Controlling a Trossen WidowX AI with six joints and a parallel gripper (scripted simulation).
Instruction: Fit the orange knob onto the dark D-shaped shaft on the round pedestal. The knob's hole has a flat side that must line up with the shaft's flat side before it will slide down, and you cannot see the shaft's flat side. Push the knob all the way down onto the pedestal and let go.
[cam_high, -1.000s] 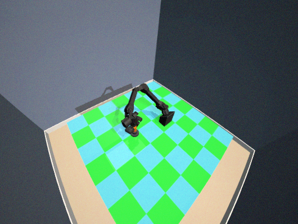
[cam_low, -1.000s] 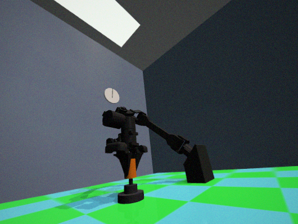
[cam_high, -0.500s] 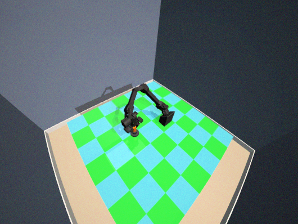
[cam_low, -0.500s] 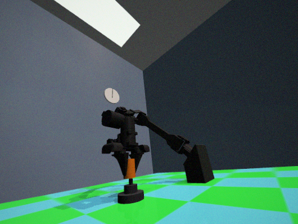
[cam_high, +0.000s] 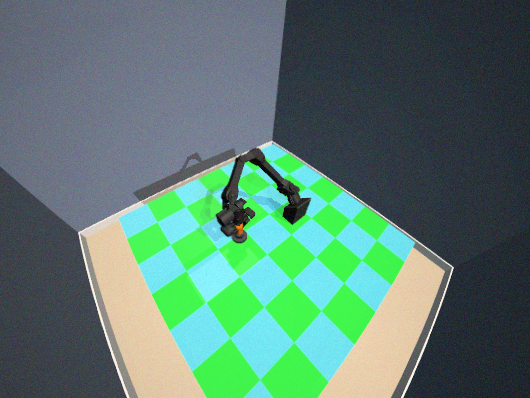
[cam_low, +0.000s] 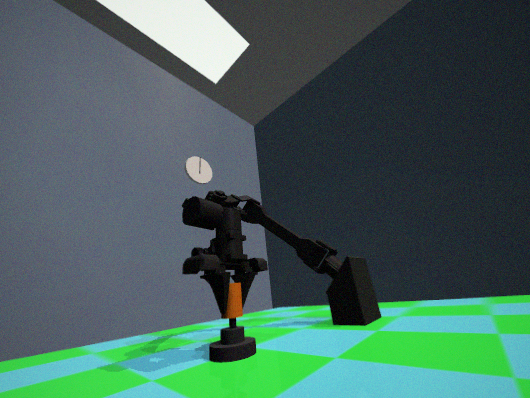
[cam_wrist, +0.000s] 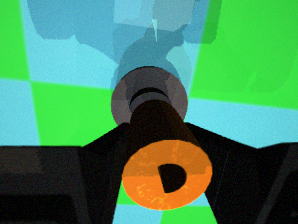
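Right now my gripper tip is 2 cm below the orange knob. Also, from my gripper tip: pedestal: 4 cm below.
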